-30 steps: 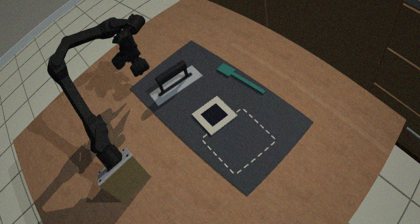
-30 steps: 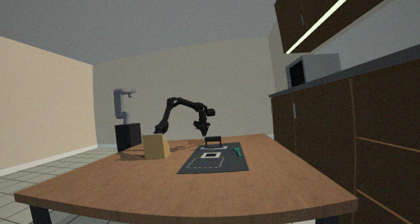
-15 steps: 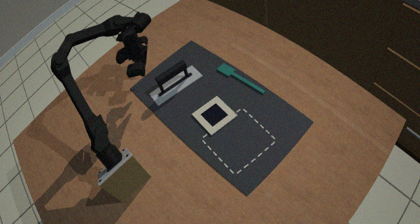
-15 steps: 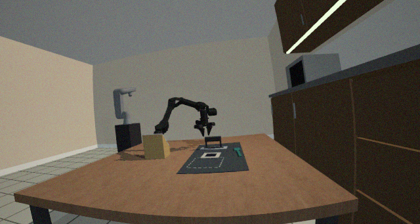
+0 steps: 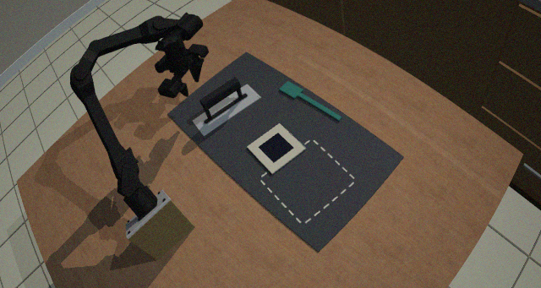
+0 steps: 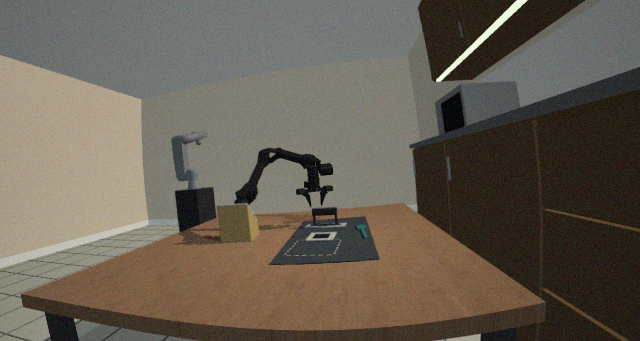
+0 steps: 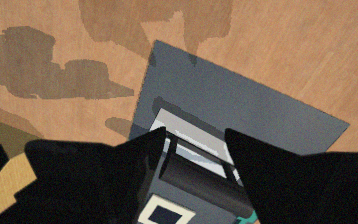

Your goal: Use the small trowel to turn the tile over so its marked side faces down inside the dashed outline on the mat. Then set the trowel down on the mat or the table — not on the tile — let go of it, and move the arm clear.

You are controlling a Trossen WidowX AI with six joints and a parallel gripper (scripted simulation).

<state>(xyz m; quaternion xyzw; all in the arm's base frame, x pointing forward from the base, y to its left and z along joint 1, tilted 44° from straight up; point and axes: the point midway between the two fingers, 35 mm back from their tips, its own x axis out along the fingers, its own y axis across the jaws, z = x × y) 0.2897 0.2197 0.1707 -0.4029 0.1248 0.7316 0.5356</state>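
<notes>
The trowel is 80 mm ahead of my gripper tip, 70 mm to the right of it and 50 mm below it. The rest, counted from my gripper tip: dark mat (110 mm ahead, 240 mm to the right, 110 mm below); then tile (80 mm ahead, 280 mm to the right, 80 mm below); then teal flat tool (240 mm ahead, 200 mm to the right, 80 mm below).
</notes>
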